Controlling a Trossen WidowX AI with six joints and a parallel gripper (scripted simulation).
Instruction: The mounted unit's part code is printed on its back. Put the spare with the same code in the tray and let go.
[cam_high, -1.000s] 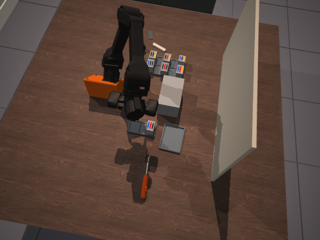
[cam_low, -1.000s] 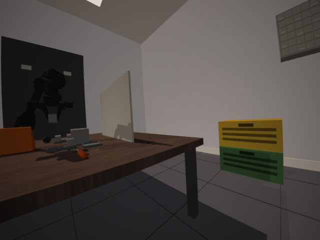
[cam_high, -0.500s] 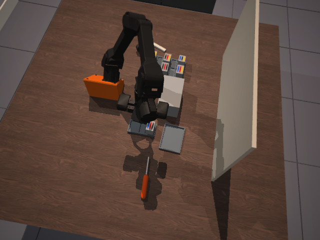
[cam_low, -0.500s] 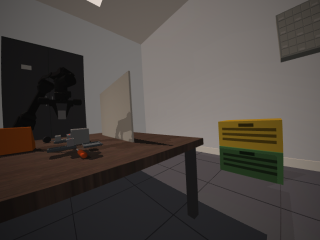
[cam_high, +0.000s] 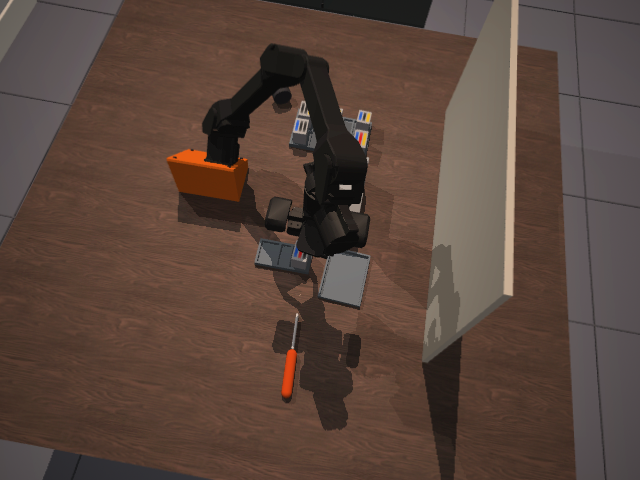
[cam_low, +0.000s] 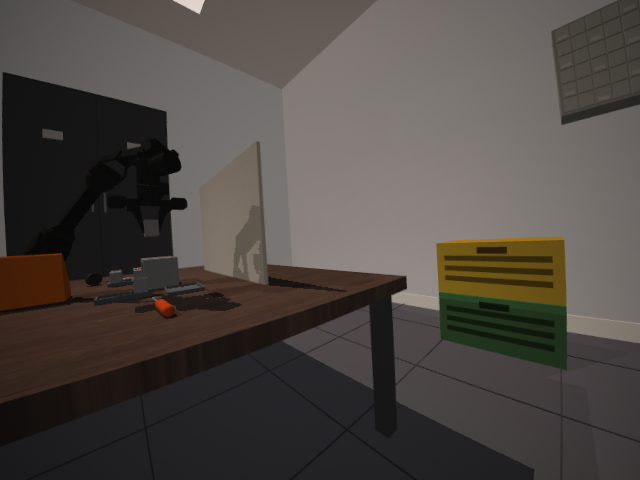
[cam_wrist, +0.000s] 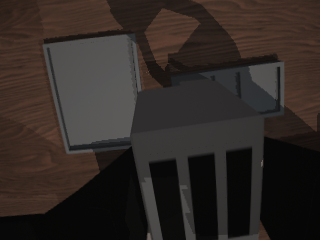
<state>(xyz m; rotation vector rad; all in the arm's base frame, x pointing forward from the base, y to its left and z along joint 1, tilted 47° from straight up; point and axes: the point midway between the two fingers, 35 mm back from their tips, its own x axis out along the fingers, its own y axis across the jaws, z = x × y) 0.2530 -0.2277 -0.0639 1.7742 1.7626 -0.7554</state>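
Right now my gripper tip is 80 mm short of the grey tray, 10 mm to the right of it and 180 mm above it. Round my gripper tip: mounted unit (40 mm ahead, 210 mm to the left, 130 mm below); beige panel (280 mm ahead, 190 mm to the left, 40 mm above); grey spare (20 mm above).
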